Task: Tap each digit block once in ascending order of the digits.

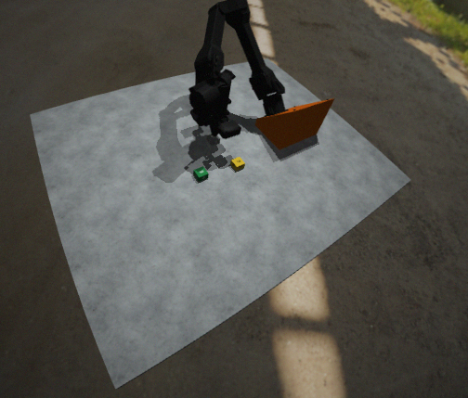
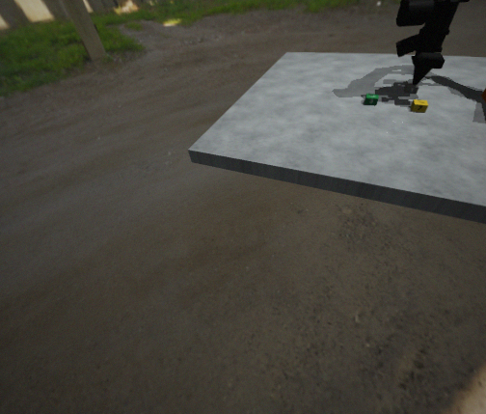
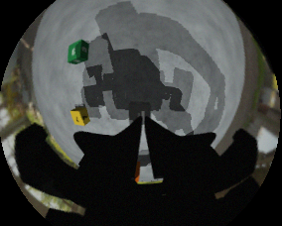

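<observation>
The grey block is 1 cm to the left of my gripper tip and 1 cm below it. Round my gripper tip: green block (12 cm to the left, 11 cm ahead, 1 cm below); yellow block (13 cm to the left, 1 cm below, 1 cm behind).
</observation>
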